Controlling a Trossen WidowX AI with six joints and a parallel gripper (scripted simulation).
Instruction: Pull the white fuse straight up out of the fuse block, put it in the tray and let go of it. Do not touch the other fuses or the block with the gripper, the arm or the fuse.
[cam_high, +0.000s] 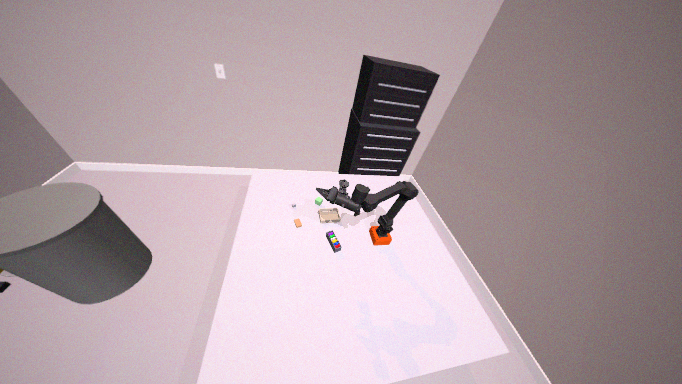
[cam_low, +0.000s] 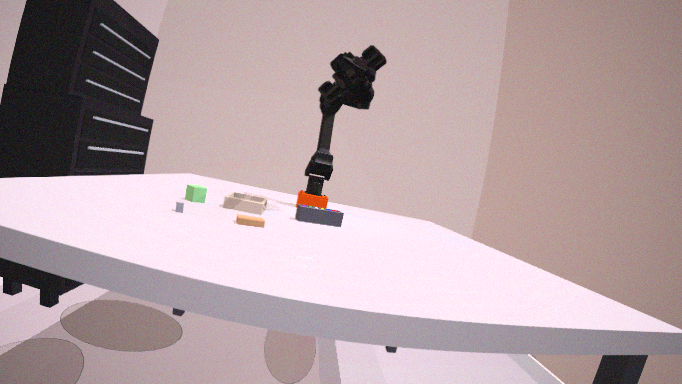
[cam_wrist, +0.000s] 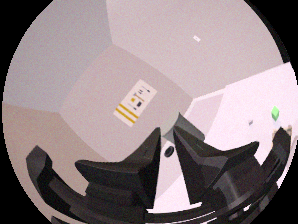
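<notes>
Now: gripper tip 130 mm past the white fuse, 30 mm to the right of it and 380 mm above it. The rest, counted from my gripper tip: orange block: 60 mm ahead, 120 mm to the right, 400 mm below; beige tray: 150 mm behind, 160 mm to the right, 400 mm below; grey cube: 80 mm ahead, 270 mm to the right, 400 mm below.
</notes>
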